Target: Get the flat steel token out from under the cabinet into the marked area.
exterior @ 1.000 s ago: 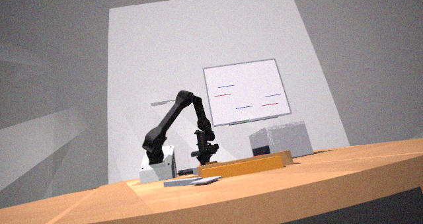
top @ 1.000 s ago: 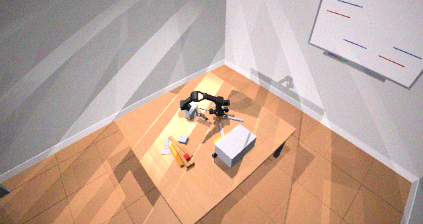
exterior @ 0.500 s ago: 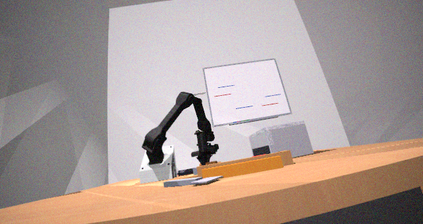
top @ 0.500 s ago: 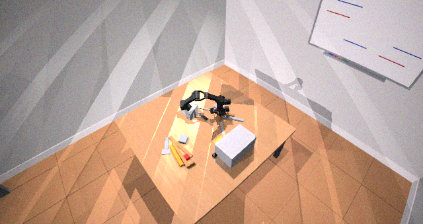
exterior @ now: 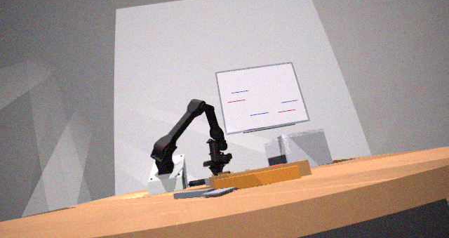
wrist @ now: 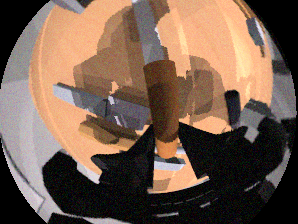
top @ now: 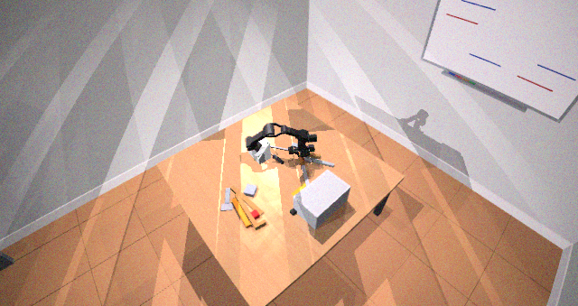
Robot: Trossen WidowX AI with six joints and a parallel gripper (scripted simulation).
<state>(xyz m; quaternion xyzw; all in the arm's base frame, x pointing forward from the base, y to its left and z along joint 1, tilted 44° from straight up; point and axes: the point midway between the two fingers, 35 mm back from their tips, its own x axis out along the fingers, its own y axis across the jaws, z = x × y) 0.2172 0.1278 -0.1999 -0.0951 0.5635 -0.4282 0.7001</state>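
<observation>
Now: gripper tip 80 mm past the grey bar and 70 mm to the right of it. Round my gripper tip: thin wooden stick 510 mm to the right, 60 mm ahead; then red block 530 mm to the right, 200 mm ahead, 10 mm above; then grey block 460 mm to the right, 30 mm ahead, 10 mm above.
</observation>
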